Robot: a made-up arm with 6 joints. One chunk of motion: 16 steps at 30 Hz.
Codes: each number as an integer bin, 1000 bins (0 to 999) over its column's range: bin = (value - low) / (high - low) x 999, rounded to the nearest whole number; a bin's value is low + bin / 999 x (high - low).
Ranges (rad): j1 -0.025..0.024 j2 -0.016..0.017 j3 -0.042..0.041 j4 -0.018..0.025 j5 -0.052..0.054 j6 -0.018..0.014
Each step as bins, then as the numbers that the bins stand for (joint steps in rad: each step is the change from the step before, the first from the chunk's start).
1 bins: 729 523 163 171 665 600
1 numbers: 0.01076 0.00128 -0.02846 -0.01064 0.01856 0.00122
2 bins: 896 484 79 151 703 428
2 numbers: 0.01895 -0.00001 -0.03544 -0.01150 0.02259 -0.00429
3 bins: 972 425 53 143 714 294
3 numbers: 0.02268 -0.00196 -0.03760 -0.01184 0.02376 -0.00858
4 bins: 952 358 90 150 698 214
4 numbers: 0.02169 -0.00417 -0.03452 -0.01154 0.02206 -0.01115
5 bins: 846 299 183 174 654 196
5 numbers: 0.01650 -0.00612 -0.02680 -0.01051 0.01739 -0.01172
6 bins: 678 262 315 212 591 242
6 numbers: 0.00826 -0.00735 -0.01583 -0.00887 0.01071 -0.01025
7 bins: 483 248 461 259 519 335
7 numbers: -0.00131 -0.00781 -0.00370 -0.00685 0.00307 -0.00727
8 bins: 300 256 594 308 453 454
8 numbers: -0.01029 -0.00754 0.00735 -0.00474 -0.00393 -0.00346
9 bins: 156 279 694 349 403 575
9 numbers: -0.01735 -0.00678 0.01566 -0.00298 -0.00924 0.00042
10 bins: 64 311 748 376 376 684
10 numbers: -0.02186 -0.00573 0.02015 -0.00182 -0.01210 0.00391
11 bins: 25 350 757 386 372 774
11 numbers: -0.02377 -0.00444 0.02089 -0.00139 -0.01253 0.00679
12 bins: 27 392 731 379 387 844
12 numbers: -0.02368 -0.00305 0.01873 -0.00169 -0.01094 0.00904
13 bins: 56 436 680 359 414 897
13 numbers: -0.02225 -0.00160 0.01450 -0.00255 -0.00807 0.01073
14 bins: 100 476 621 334 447 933
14 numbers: -0.02010 -0.00028 0.00959 -0.00362 -0.00457 0.01189
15 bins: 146 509 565 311 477 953
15 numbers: -0.01784 0.00081 0.00494 -0.00461 -0.00139 0.01253
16 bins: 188 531 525 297 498 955
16 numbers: -0.01578 0.00154 0.00162 -0.00522 0.00084 0.01259
